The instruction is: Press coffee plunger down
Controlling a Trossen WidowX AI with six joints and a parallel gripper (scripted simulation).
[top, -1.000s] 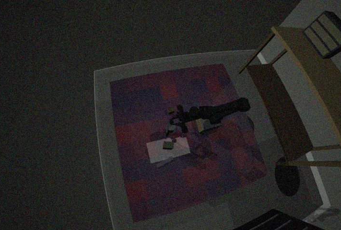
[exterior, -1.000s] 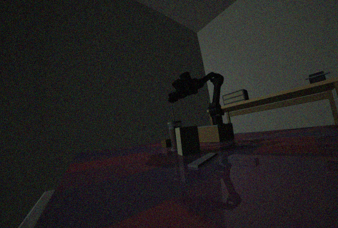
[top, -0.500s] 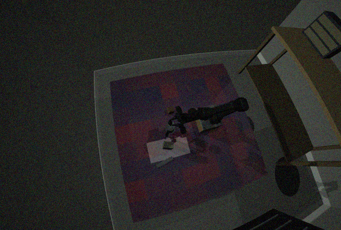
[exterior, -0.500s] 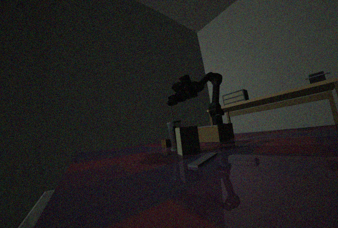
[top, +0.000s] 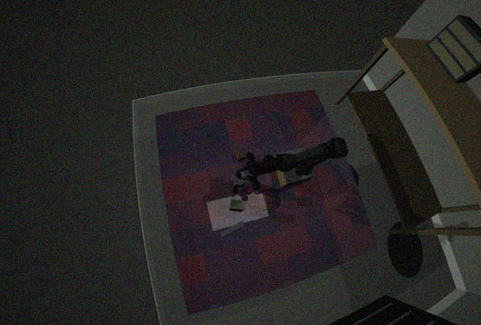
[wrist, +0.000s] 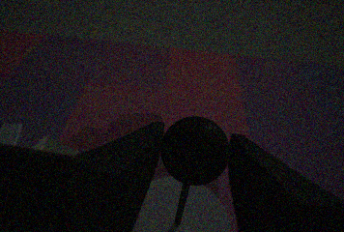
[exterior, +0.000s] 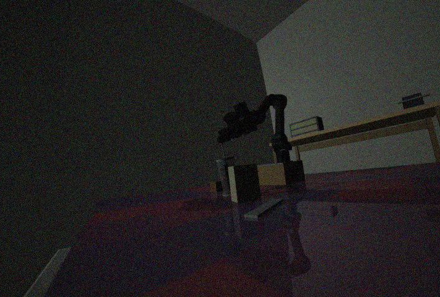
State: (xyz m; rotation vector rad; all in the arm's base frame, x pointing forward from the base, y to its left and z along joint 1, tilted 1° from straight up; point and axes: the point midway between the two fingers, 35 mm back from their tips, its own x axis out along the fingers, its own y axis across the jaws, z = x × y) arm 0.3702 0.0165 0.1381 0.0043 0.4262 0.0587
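Right now the glass press is 120 mm below my gripper tip, 10 mm to the left of it and 10 mm behind it.
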